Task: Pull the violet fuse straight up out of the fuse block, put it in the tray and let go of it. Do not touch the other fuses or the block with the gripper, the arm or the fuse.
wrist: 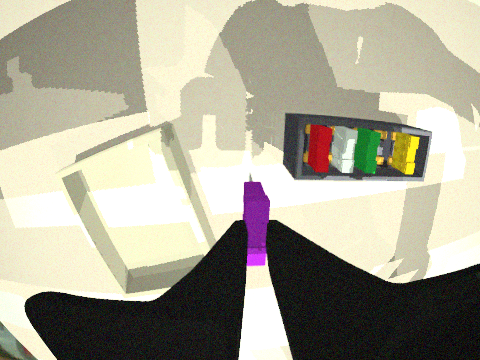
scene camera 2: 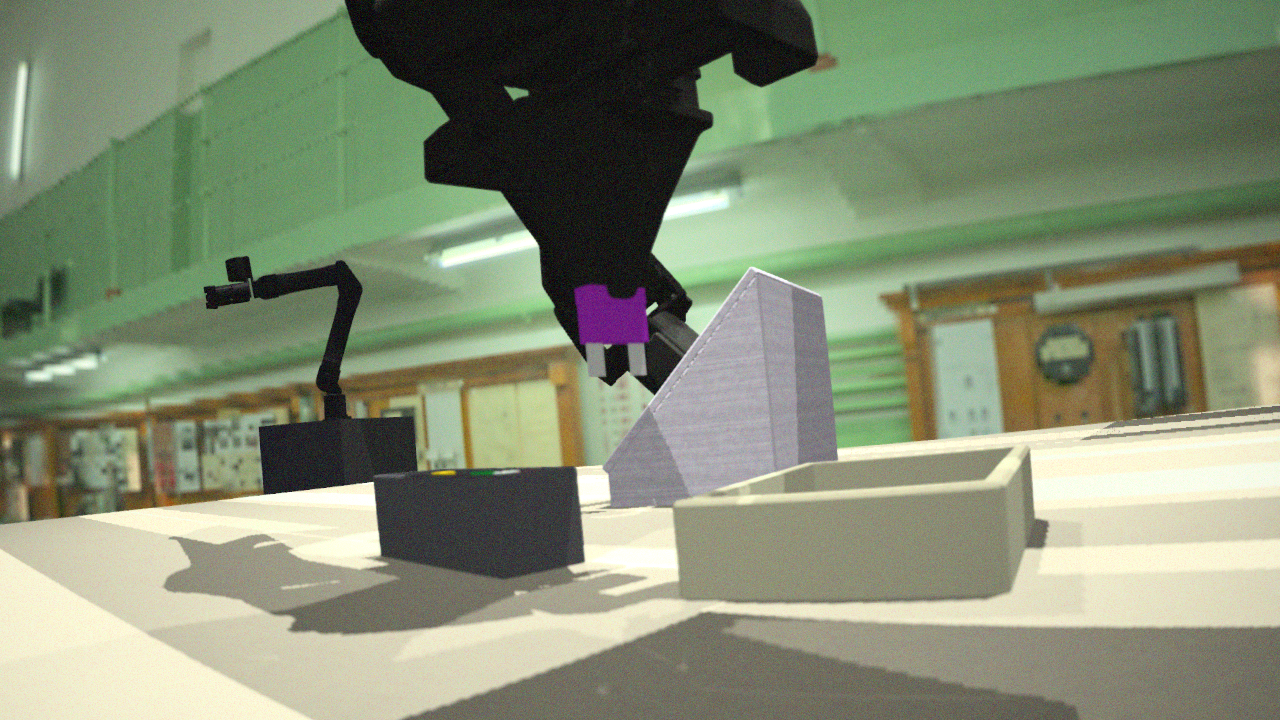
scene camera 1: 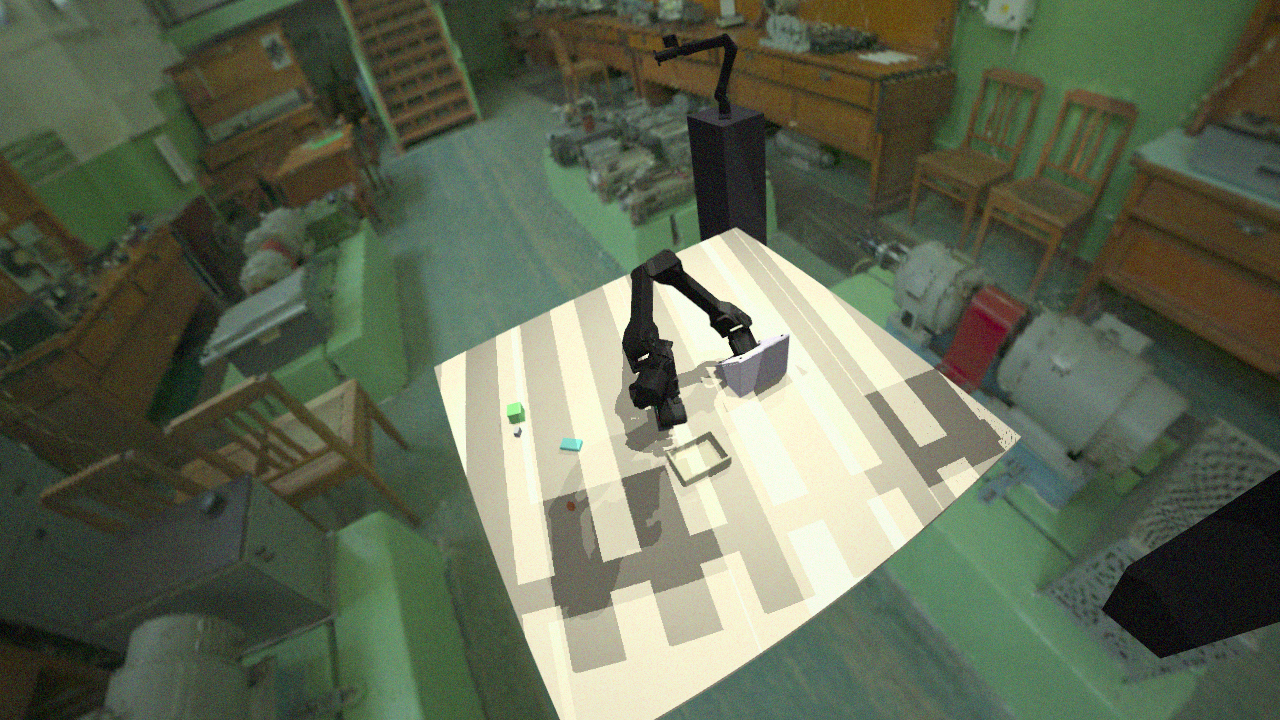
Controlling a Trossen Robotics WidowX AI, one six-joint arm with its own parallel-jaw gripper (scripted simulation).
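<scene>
There's a violet fuse [scene camera 2: 602, 319] here, and it's held in my gripper [scene camera 2: 612, 300].
</scene>
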